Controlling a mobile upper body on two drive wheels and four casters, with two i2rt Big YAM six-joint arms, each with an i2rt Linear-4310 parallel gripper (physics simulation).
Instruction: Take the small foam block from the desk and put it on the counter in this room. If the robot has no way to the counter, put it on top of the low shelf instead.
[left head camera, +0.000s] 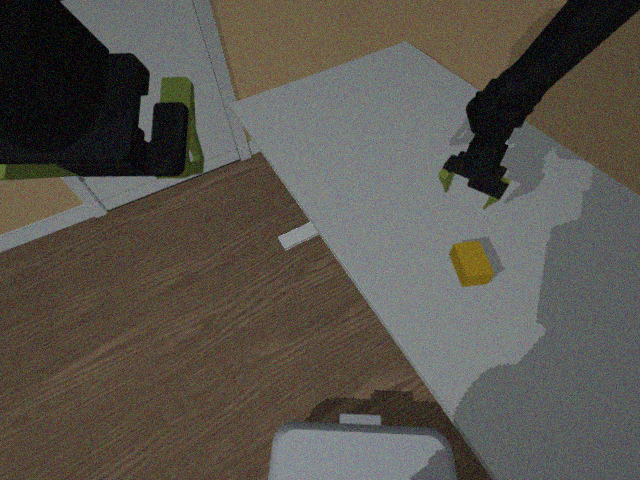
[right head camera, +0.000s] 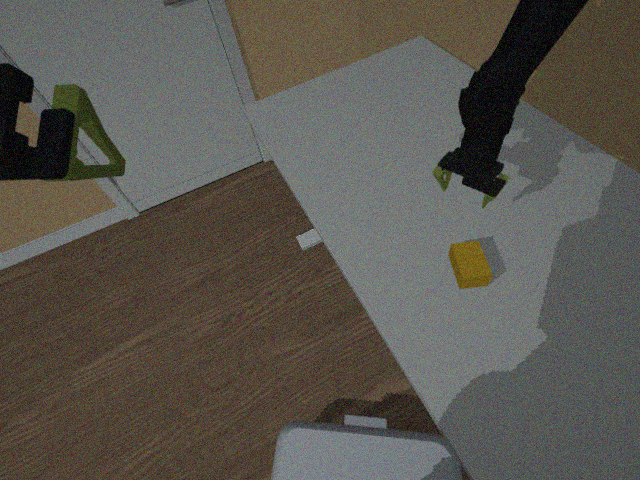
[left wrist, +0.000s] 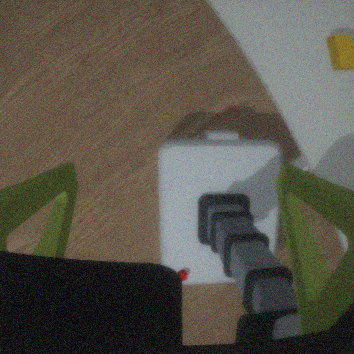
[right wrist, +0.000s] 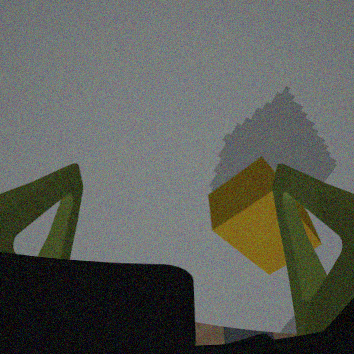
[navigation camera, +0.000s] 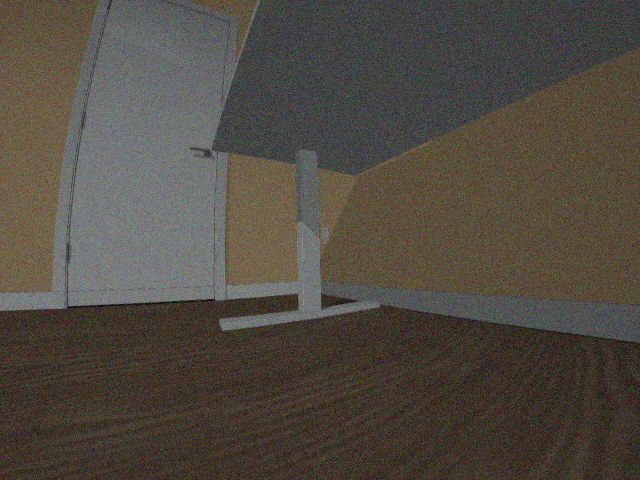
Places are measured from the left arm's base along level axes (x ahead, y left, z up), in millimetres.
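Pixels of known places: left gripper, fingertip midpoint: (left head camera: 146, 166) (right head camera: 75, 170) (left wrist: 176, 173); right gripper, fingertip midpoint: (left head camera: 465, 199) (right head camera: 464, 197) (right wrist: 177, 174).
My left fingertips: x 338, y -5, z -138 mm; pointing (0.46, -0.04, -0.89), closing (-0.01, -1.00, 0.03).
Observation:
Behind a point stands the place of what it marks.
The small foam block (left head camera: 471, 262) @[x 570, y -457, z -645 mm] (right head camera: 470, 263) @[x 570, y -460, z -645 mm] (left wrist: 341, 52) @[x 572, y -446, z -645 mm] (right wrist: 245, 232) @[x 601, y -447, z -645 mm] is yellow and lies on the pale grey desk (left head camera: 361, 180) @[x 872, y -220, z -690 mm] (right head camera: 372, 180) @[x 869, y -244, z -690 mm] (left wrist: 280, 45) @[x 580, y -286, z -690 mm] (right wrist: 125, 100) @[x 731, y -420, z -690 mm]. My right gripper (left head camera: 465, 199) @[x 710, y -454, z -591 mm] (right head camera: 464, 198) @[x 710, y -454, z -591 mm] (right wrist: 177, 174) @[x 710, y -454, z -591 mm] is open and empty, over the desk, apart from the block and above it in the head views. In the right wrist view the right-hand finger hides part of the block. My left gripper (left wrist: 176, 173) @[x 338, y -5, z -138 mm] is open and empty, off the desk's left side in the head views. The counter and the low shelf do not show.
A white door (left head camera: 211, 113) @[x 1721, y 515, z -1062 mm] (right head camera: 180, 113) @[x 1597, y 713, z -941 mm] (navigation camera: 144, 180) @[x 1541, y 800, z -705 mm] stands beyond the desk's far corner. The desk's leg (navigation camera: 309, 268) @[x 1304, y -164, z -1212 mm] stands on a floor foot (navigation camera: 268, 319) (left head camera: 297, 236) (right head camera: 309, 239). My white base (left head camera: 356, 454) @[x 241, y -211, z -1150 mm] (right head camera: 356, 454) @[x 246, y -204, z -1150 mm] (left wrist: 180, 200) @[x 80, y -51, z -1150 mm] is close to the desk edge. Tan walls (navigation camera: 465, 232) @[x 1175, y -743, z -1099 mm] border the desk.

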